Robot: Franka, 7 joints.
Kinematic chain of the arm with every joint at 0, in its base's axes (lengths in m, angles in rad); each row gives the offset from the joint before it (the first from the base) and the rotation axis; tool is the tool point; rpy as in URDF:
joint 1: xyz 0 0 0.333 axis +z
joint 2: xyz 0 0 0 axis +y
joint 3: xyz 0 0 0.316 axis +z
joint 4: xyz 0.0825 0 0 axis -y
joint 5: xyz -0.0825 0 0.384 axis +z
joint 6: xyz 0 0 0 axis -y
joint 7: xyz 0.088 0 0 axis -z
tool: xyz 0 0 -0.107 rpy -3.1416 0 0
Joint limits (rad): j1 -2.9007..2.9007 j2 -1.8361..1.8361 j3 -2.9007..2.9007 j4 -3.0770..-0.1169 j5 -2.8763..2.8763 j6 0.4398..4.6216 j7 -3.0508..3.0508
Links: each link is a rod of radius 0.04 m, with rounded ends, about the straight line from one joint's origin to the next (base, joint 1, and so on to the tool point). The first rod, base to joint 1, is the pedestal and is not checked.
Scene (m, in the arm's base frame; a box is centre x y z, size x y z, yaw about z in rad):
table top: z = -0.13
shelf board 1: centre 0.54 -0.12 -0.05 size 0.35 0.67 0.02 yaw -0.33
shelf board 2: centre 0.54 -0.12 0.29 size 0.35 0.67 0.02 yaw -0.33
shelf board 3: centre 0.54 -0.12 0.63 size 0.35 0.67 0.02 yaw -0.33
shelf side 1: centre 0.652 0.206 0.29 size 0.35 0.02 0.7 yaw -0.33
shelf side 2: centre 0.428 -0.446 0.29 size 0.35 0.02 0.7 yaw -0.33
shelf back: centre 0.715 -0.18 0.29 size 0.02 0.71 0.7 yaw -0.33
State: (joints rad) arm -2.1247 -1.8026 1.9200 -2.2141 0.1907 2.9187 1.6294
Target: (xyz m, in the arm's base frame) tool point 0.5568 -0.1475 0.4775
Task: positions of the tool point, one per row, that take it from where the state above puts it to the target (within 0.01 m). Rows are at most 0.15 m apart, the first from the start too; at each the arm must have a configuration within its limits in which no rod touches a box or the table.
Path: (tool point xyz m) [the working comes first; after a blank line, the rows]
Joints at the target: -2.0914 -1.6524 1.3259 -2.1994 0.2552 2.9481 1.6294
Straight joint move there: touches shelf board 2.

1: 0.4155 -0.1736 0.1241
2: 0.3062 -0.1320 0.1158
3: 0.1874 -0.1092 0.1234
4: 0.2256 -0.1291 0.1892
5: 0.2535 -0.1270 0.2646
6: 0.2650 -0.1059 0.3423
7: 0.2562 -0.0723 0.4153
8: 0.2267 -0.0344 0.4775
9: 0.3058 -0.0204 0.5104
10: 0.3971 -0.0333 0.5185
11: 0.4855 -0.0770 0.5051
12: 0.5568 -0.1475 0.4775

